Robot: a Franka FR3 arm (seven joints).
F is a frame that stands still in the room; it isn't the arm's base.
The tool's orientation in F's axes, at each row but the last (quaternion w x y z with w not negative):
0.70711, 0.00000, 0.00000, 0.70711
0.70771, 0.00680, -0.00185, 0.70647
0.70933, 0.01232, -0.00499, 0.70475
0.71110, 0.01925, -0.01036, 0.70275
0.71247, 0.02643, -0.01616, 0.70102
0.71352, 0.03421, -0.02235, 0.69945
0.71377, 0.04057, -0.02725, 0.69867
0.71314, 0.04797, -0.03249, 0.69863
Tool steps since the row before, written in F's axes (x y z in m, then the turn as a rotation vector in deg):
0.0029, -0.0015, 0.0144, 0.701, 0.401, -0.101
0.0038, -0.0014, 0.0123, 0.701, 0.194, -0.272
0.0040, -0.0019, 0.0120, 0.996, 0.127, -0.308
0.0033, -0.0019, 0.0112, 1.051, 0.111, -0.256
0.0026, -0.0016, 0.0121, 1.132, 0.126, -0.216
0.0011, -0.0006, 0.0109, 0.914, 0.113, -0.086
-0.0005, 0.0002, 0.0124, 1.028, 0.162, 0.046
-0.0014, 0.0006, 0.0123, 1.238, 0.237, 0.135
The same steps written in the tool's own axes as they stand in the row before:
-0.0015, -0.0029, 0.0144, 0.401, -0.701, -0.101
-0.0012, -0.0037, 0.0123, 0.192, -0.703, -0.269
-0.0016, -0.0039, 0.0121, 0.126, -0.998, -0.301
-0.0014, -0.0032, 0.0113, 0.113, -1.053, -0.247
-0.0008, -0.0024, 0.0122, 0.132, -1.133, -0.207
0.0003, -0.0009, 0.0109, 0.125, -0.913, -0.080
0.0014, 0.0007, 0.0123, 0.188, -1.023, 0.049
0.0020, 0.0017, 0.0121, 0.278, -1.230, 0.133

